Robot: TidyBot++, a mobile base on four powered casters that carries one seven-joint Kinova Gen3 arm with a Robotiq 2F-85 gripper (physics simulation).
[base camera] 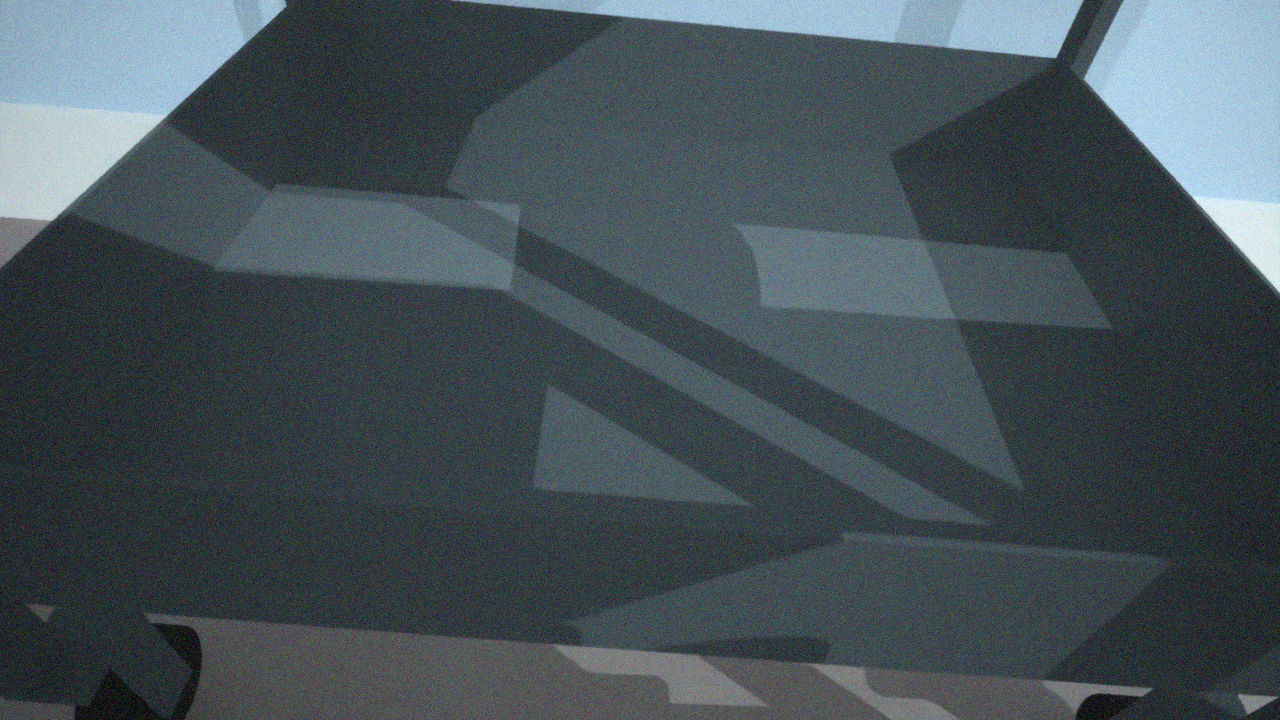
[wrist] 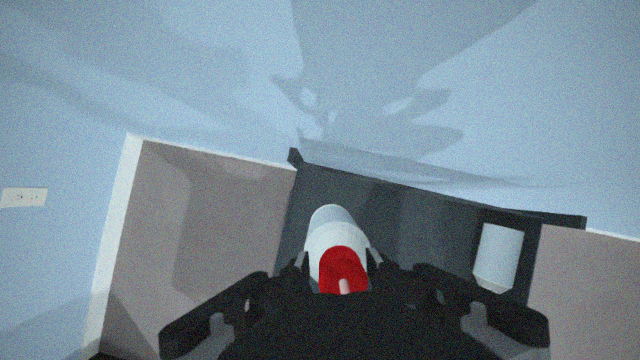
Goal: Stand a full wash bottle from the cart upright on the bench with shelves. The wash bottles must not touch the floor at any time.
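Places are measured from the arm's base along level axes (x ahead, y left, z up), in metres.
Pixels of known places: gripper, between the fingertips: (wrist: 337, 261).
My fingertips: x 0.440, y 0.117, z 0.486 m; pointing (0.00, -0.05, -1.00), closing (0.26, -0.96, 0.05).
Behind a point stands the place of what it marks.
A white wash bottle (wrist: 336, 234) @[z 0.493, x 0.464, y 0.123 m] with a red cap and a pale spout stub stands out between the fingers in the wrist view. My gripper (wrist: 337, 261) @[z 0.486, x 0.440, y 0.117 m] is shut on it at its upper part, cap towards the camera. The dark cart (base camera: 358, 385) @[z -0.264, x 0.301, y 0.104 m] (wrist: 410, 225) @[z 0.266, x 0.461, y -0.048 m] fills most of the base camera view and lies beyond the bottle in the wrist view. Whether the bottle's bottom touches the cart cannot be told. A second white cylindrical thing (wrist: 500, 255) @[z 0.320, x 0.444, y -0.190 m] is at the cart's right end. The bench with shelves cannot be made out.
Casters (base camera: 183, 667) @[z -0.368, x 0.229, y 0.177 m] show below the cart at lower left and lower right. A dark post (base camera: 1087, 35) @[z -0.180, x 0.513, y -0.244 m] rises at its far right corner. The pale blue wall (wrist: 210, 90) @[z 0.434, x 0.586, y 0.291 m] stands close behind the cart. Brown floor (wrist: 225, 215) @[z -0.397, x 0.260, y 0.618 m] lies left of it, with a white skirting strip (wrist: 112, 225) @[z -0.337, x 0.096, y 1.185 m].
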